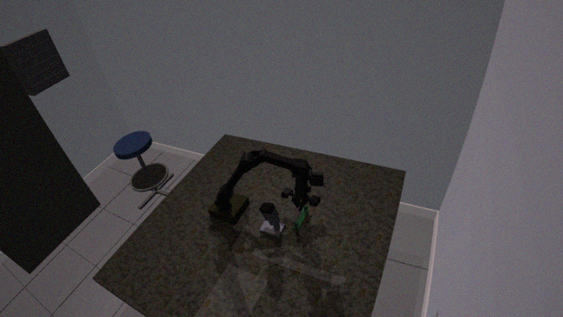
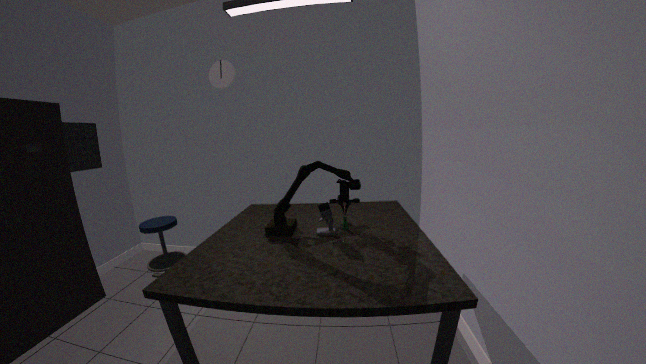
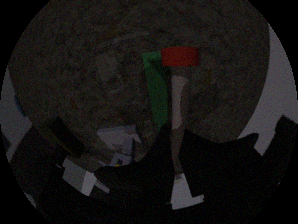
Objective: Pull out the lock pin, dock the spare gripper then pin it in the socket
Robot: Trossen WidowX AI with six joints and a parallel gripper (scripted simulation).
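Now: gripper tip 5 cm above the green bracket and 1 cm to the right of it. From my gripper tip the other things lie so: grey mount: 11 cm behind, 9 cm to the right, 2 cm below; spare gripper: 12 cm behind, 9 cm to the right, 5 cm above.
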